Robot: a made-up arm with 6 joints.
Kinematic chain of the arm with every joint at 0, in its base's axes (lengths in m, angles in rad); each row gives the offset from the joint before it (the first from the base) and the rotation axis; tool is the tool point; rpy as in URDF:
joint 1: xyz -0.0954 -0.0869 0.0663 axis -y
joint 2: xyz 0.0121 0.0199 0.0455 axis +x
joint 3: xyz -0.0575 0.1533 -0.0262 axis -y
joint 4: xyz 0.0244 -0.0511 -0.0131 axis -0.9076 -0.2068 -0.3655
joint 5: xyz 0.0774 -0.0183 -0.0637 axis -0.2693 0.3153 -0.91
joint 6: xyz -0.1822 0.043 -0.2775 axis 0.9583 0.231 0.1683
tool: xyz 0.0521 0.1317 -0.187 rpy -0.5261 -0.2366 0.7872
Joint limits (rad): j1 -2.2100..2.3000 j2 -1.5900..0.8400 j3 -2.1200..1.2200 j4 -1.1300..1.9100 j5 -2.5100..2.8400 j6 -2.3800..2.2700
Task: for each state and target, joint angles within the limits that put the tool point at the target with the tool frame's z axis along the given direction. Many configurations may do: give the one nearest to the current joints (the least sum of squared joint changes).
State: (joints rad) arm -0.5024 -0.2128 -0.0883 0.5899 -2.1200 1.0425
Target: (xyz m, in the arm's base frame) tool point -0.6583 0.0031 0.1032 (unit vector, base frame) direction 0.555 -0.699 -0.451
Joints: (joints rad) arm -1.1362 -0.1122 -0.3337 0.0979 -2.5100 0.2849
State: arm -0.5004 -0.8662 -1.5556 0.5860 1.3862 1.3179
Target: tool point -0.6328 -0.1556 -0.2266 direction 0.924 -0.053 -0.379
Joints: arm 0.1607 -1.0966 -1.4555 0.1509 1.7552 0.4819
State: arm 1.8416 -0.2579 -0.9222 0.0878 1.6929 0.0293
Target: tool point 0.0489 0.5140 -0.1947 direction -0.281 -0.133 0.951
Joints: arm 2.1055 -0.2298 -1.1218 -1.0937 1.6166 0.1329
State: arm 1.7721 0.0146 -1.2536 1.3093 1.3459 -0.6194
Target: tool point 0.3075 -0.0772 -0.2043 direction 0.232 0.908 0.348
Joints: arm 2.0015 0.7073 -0.7953 0.8815 1.1498 -0.8730
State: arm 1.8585 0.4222 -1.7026 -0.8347 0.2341 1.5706
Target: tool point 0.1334 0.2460 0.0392 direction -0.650 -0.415 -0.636
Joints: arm 2.2366 -0.2410 -1.2842 -0.1690 1.0298 2.0708
